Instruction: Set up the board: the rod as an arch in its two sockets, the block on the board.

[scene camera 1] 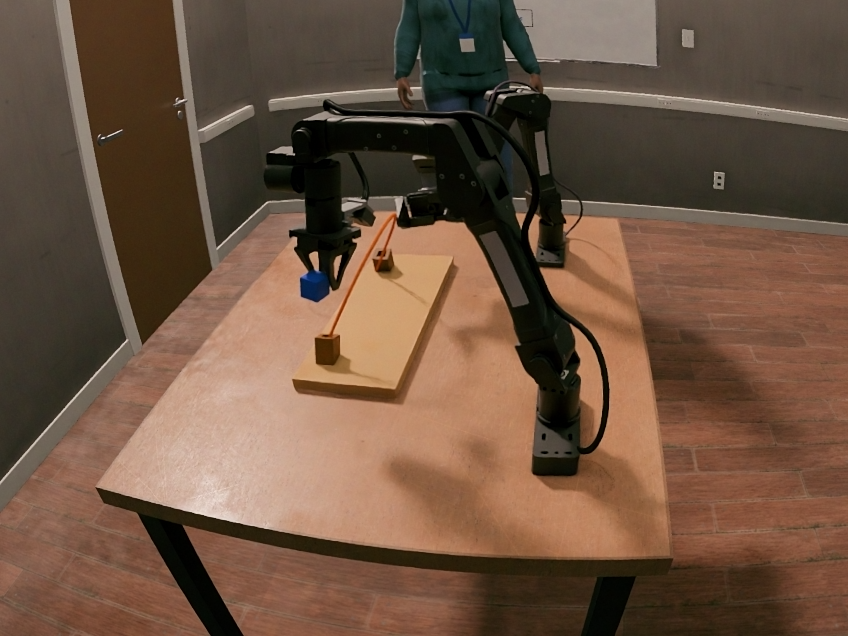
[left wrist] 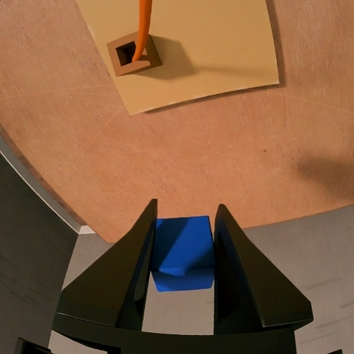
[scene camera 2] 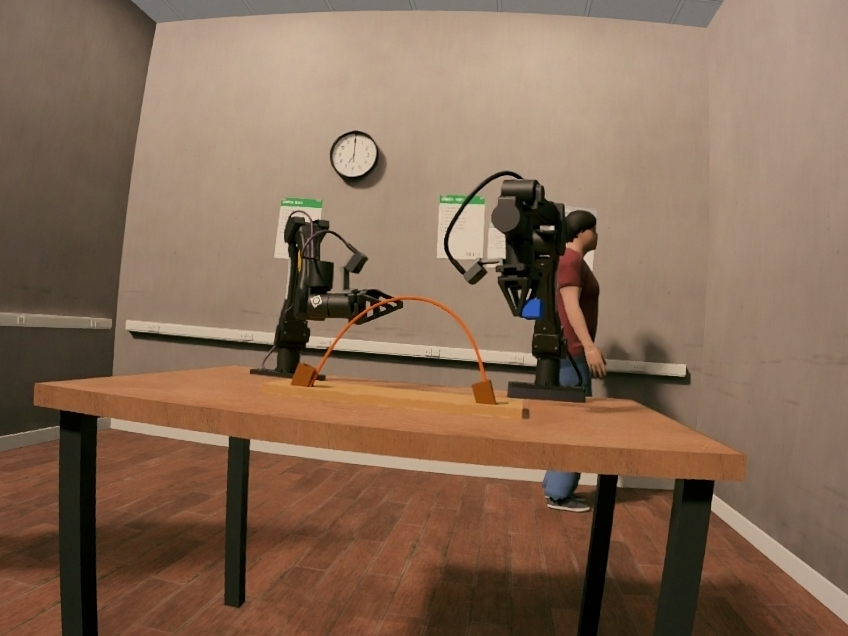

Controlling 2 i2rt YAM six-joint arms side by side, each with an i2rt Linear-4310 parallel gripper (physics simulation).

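Where they show: left gripper, between the fingertips: (scene camera 1: 327, 287) (scene camera 2: 520, 317); right gripper, between the fingertips: (scene camera 1: 421, 220) (scene camera 2: 398, 306); left arm's base, origin of its link: (scene camera 1: 557, 419) (scene camera 2: 546, 388); right arm's base, origin of its link: (scene camera 1: 551, 248) (scene camera 2: 287, 375).
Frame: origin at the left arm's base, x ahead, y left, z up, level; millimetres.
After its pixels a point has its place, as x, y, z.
The orange rod (scene camera 1: 363, 263) @[343, -215, 151] (scene camera 2: 410, 297) @[321, -326, 192] (left wrist: 145, 20) arches above the tan board (scene camera 1: 387, 328) @[326, -262, -7] (scene camera 2: 404, 400) @[449, -304, -12] (left wrist: 225, 45). One end meets the opening of the near brown socket (scene camera 1: 327, 350) @[405, -138, 18] (scene camera 2: 483, 392) @[428, -156, 15] (left wrist: 154, 59). The other reaches the far socket (scene camera 1: 385, 262) @[383, -499, 18] (scene camera 2: 302, 375) @[412, -521, 15]; in scene camera 1 it crosses that socket's face, and its seating is unclear. My left gripper (scene camera 1: 320, 277) @[369, -95, 166] (scene camera 2: 526, 308) @[369, -95, 166] (left wrist: 187, 208) is shut on the blue block (scene camera 1: 314, 286) @[372, -49, 192] (scene camera 2: 532, 308) @[397, -73, 184] (left wrist: 183, 242), held in the air, clear of the board. My right gripper (scene camera 1: 402, 210) (scene camera 2: 393, 306) @[266, -359, 173] is open beside the rod's top.
Both arms stand on the wooden table (scene camera 1: 239, 438) @[507, 74, -28] (scene camera 2: 383, 429) @[721, -294, -28] (left wrist: 200, 150). The left arm's base (scene camera 1: 555, 448) @[2, 81, 10] (scene camera 2: 546, 390) @[35, -3, -2] and the right arm's base (scene camera 1: 550, 254) @[18, -632, -14] (scene camera 2: 287, 374) @[51, -675, -17] are fixed along one side. A person (scene camera 1: 465, 47) (scene camera 2: 578, 294) stands beyond the table.
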